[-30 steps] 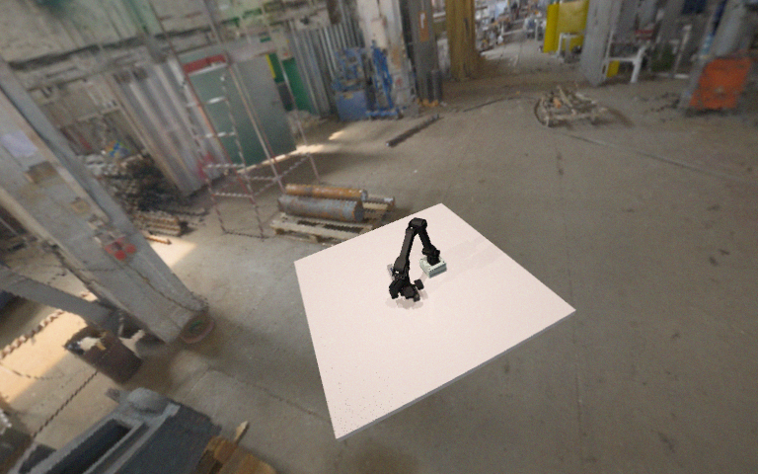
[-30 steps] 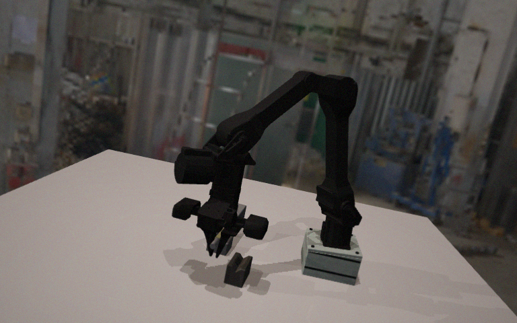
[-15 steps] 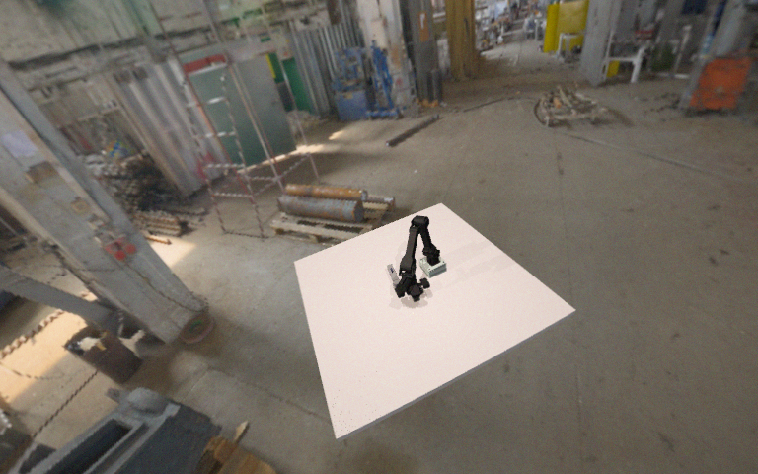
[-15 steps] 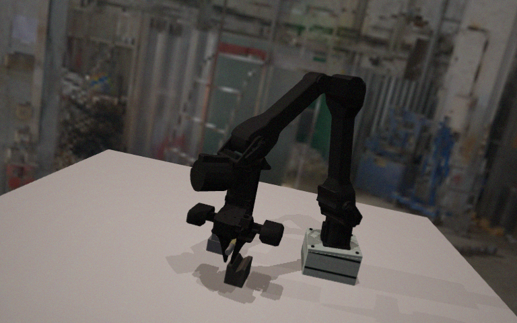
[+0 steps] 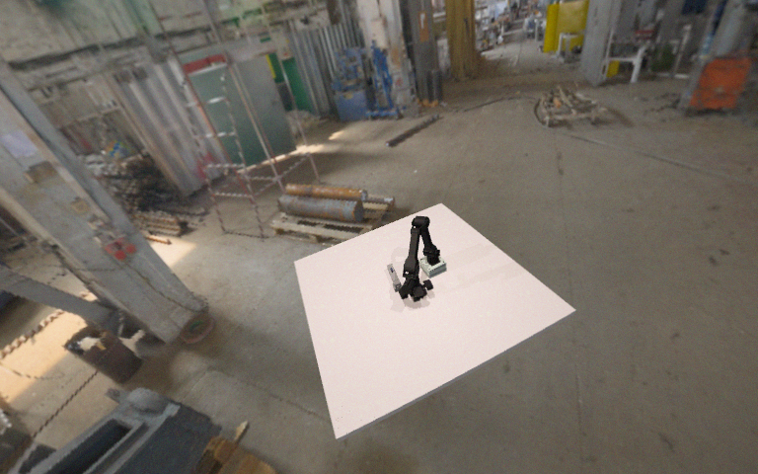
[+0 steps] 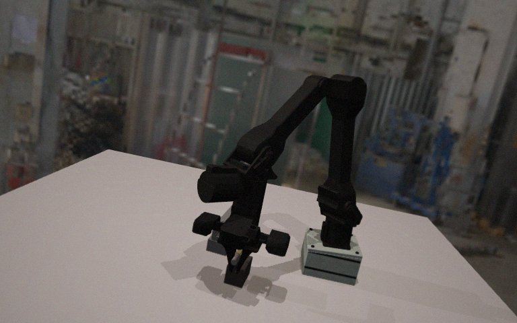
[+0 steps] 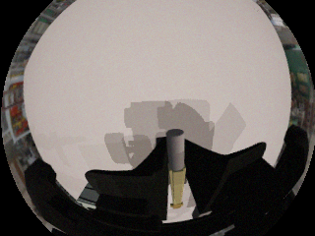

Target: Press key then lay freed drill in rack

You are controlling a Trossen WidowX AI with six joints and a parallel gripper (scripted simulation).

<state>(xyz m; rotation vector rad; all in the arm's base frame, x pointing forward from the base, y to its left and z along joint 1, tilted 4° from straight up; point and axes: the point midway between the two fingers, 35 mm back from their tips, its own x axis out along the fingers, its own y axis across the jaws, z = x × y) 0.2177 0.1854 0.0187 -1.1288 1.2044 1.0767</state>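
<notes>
The drill lies 4 cm to the right of my gripper tip and 3 cm above it. Round my gripper tip: rack: 1 cm behind, 5 cm to the right, 2 cm below.
</notes>
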